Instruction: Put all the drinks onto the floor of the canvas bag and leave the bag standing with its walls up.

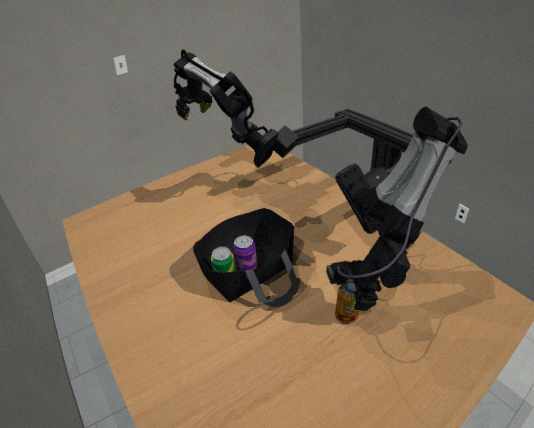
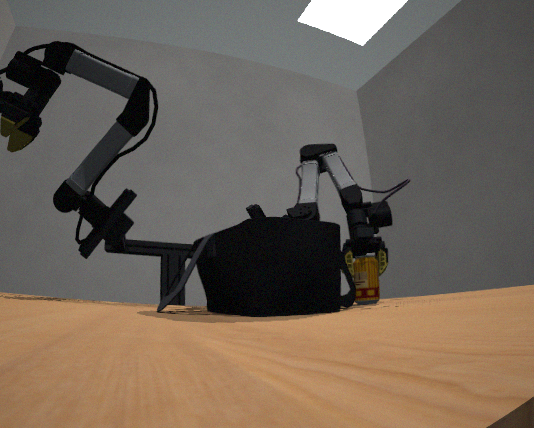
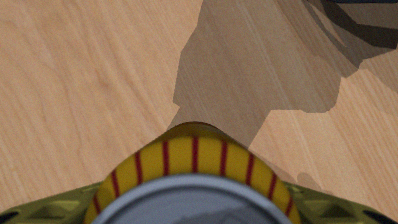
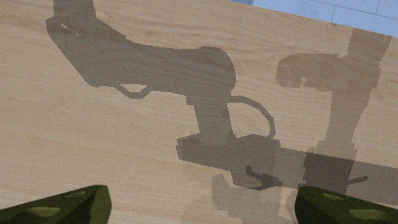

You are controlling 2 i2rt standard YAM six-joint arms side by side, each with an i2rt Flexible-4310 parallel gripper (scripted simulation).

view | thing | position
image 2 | left gripper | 366,276
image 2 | black canvas bag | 266,265
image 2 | orange can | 366,272
